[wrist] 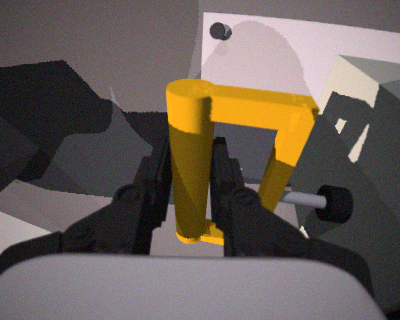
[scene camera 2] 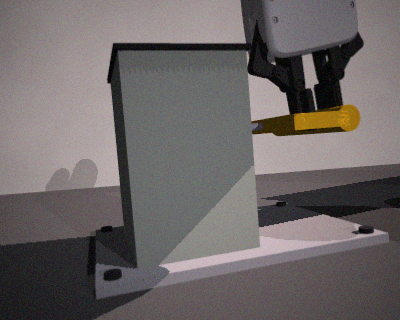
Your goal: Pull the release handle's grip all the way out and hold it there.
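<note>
The release handle is a yellow rectangular frame whose thick round grip point(scene camera 2: 350, 118) point(wrist: 191, 175) lies on the side away from the housing. A grey rod point(scene camera 2: 257, 126) point(wrist: 302, 199) joins the frame to a black collar point(wrist: 335, 204) on the housing; a short length of rod shows. My gripper point(scene camera 2: 315, 104) point(wrist: 191, 156) points down and is shut on the grip, one finger on each side of it. In the scene view the fingertips are partly hidden behind the handle's near side.
The grey-green housing point(scene camera 2: 185, 150) point(wrist: 360, 255) with a black top edge point(scene camera 2: 180, 47) stands close beside the handle, as tall as the gripper's fingers. It stands on a pale base plate point(scene camera 2: 300, 247) point(wrist: 260, 60) with black bolts point(scene camera 2: 366, 229) point(wrist: 218, 31) at its corners, below the handle.
</note>
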